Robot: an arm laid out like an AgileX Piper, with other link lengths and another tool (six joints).
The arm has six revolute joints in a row. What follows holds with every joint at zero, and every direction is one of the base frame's.
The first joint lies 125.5 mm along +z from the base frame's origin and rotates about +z.
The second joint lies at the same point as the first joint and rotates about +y.
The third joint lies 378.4 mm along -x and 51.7 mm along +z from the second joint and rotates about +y.
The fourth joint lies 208.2 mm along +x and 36.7 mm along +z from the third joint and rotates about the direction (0.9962, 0, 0.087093).
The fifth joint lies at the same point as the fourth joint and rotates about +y.
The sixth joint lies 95.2 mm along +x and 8.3 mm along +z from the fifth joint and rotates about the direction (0.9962, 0, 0.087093).
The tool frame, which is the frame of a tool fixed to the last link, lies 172.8 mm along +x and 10 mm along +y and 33.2 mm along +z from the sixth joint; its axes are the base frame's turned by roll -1.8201, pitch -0.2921 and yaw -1.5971 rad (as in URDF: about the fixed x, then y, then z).
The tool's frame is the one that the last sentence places.
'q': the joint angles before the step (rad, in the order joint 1, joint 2, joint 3, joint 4, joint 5, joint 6). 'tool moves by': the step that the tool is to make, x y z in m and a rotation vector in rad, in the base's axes. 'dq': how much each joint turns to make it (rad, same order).
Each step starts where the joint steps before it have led.
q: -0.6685 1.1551 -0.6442 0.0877 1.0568 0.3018
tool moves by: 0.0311 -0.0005 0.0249 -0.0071 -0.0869 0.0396
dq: 0.0396 0.0032 -0.0976 0.0517 0.0227 -0.0168
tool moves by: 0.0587 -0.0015 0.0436 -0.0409 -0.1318 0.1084
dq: 0.1105 0.0430 -0.1733 0.0407 -0.0013 -0.0092
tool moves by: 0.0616 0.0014 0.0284 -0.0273 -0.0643 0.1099
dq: 0.1116 0.1105 -0.1734 0.0046 -0.0068 -0.0004
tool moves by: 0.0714 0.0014 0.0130 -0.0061 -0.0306 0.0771
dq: 0.0836 0.1634 -0.1942 0.0028 -0.0011 0.0066
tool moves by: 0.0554 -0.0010 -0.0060 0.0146 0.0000 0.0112
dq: 0.0426 0.1444 -0.1447 0.0007 -0.0010 0.0344
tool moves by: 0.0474 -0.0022 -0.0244 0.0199 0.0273 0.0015
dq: 0.0241 0.1467 -0.1142 0.0033 -0.0048 0.0233
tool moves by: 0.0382 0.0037 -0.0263 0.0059 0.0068 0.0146
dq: 0.0284 0.1117 -0.0669 0.0030 -0.0386 0.0065
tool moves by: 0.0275 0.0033 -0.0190 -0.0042 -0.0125 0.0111
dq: 0.0212 0.0720 -0.0347 0.0005 -0.0514 0.0003
